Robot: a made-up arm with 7 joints.
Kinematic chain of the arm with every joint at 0, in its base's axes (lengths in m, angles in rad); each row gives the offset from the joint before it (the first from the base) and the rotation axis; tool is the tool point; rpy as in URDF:
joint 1: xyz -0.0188 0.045 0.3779 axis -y
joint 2: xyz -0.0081 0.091 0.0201 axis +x
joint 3: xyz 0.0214 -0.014 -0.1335 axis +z
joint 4: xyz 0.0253 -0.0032 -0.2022 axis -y
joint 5: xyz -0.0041 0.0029 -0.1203 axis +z
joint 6: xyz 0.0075 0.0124 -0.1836 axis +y
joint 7: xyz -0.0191 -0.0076 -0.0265 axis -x
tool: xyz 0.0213 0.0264 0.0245 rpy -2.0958 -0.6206 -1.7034
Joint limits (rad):
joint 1: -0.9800..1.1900
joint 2: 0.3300..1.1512
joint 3: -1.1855..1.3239
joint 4: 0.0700..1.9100
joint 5: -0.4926..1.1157
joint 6: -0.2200..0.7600
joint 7: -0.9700..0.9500
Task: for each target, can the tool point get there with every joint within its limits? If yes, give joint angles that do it. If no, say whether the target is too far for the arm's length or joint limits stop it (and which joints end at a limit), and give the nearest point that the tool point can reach.
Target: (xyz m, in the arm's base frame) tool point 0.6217 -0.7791 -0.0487
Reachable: no: too far | nearest point 0.3636 -0.0748 0.1232 | short by 0.770 m
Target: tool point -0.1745 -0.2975 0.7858
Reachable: no: joint limits stop it (at a limit: joint 1, joint 2, joint 4, joint 5, joint 6, joint 7) | nearest point 0.3022 -0.0367 0.5182 | short by 0.606 m
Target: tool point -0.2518 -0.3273 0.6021
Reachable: no: joint limits stop it (at a limit: joint 1, joint 2, joint 3, joint 4, joint 5, joint 6, joint 7) | nearest point -0.1944 -0.0729 0.1155 | short by 0.552 m
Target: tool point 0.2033 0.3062 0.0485
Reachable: yes | joints -0.4074 0.4490 0.1174 1.7031 -0.1789 0.4202 -0.0531
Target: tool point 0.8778 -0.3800 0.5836
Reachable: no: too far | nearest point 0.5069 -0.0138 0.4014 | short by 0.552 m
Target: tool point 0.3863 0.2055 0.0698
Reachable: yes | joints 0.3149 0.6758 -0.7576 1.4159 0.1419 0.0164 0.4843
